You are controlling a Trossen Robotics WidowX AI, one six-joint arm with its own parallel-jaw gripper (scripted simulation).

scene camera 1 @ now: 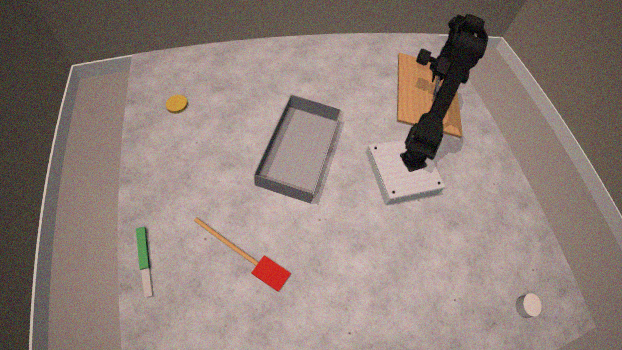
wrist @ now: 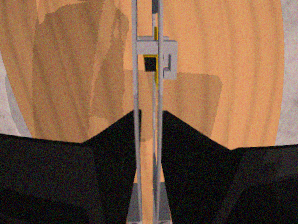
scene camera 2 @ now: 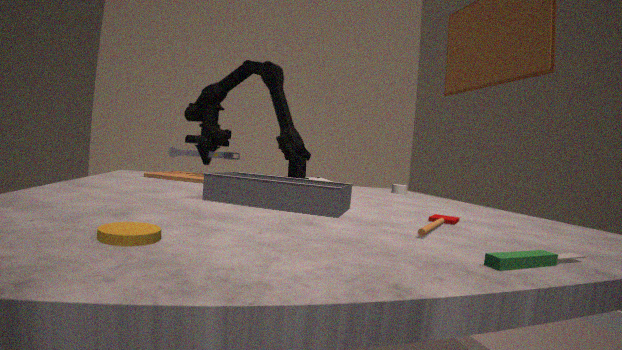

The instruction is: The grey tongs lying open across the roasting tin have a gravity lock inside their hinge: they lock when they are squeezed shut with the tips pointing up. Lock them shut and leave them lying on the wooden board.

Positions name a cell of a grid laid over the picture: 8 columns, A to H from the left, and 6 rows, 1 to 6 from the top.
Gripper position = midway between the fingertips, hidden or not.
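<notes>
There is my gripper, which I can see in scene camera 2 (scene camera 2: C3) and again in the wrist view (wrist: E4). I also see a yellow disc (scene camera 2: B5), though in the wrist view the disc is out of frame. And a wooden board (scene camera 1: F2) is here too, showing in the wrist view as well (wrist: G3).
</notes>
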